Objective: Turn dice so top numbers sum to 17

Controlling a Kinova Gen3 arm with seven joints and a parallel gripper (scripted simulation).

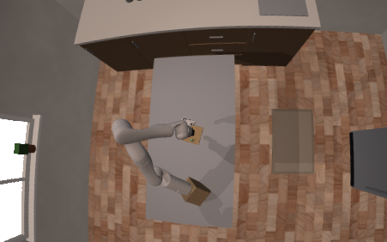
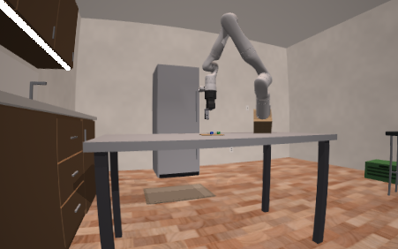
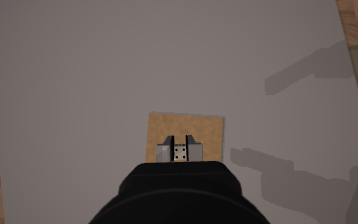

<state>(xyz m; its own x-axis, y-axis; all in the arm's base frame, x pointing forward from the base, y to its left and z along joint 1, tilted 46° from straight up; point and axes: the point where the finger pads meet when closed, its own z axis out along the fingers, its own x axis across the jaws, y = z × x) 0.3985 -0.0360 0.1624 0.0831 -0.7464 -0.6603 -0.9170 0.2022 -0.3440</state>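
Now: the blue die 110 mm below my hand and 30 mm behind it. Round my hand: white die (10 mm below, 10 mm behind); tan mat (120 mm below, 30 mm behind); green die (110 mm below, 80 mm behind, 10 mm to the right).
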